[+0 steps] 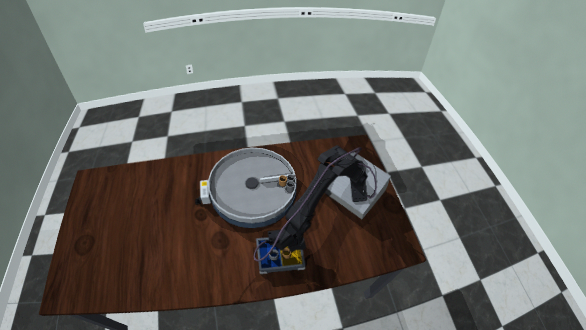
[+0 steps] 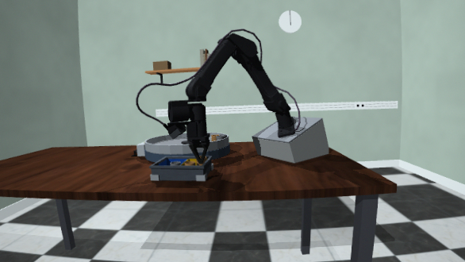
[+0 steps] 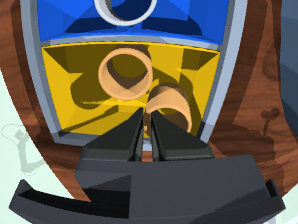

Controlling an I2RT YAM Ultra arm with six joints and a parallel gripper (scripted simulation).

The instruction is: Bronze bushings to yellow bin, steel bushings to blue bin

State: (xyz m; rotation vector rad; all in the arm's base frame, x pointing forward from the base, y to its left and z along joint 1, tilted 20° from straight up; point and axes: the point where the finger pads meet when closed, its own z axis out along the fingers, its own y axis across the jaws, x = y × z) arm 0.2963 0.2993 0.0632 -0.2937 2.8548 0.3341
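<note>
My hand is 1 cm short of the yellow bin, 2 cm to the right of it and 3 cm above it. From my hand the other things lie so: grey turntable (21 cm ahead, 32 cm to the right, 1 cm above); then bin tray (6 cm ahead, 3 cm to the left, 2 cm below); then blue bin (10 cm ahead, 4 cm to the left, 3 cm below).
</note>
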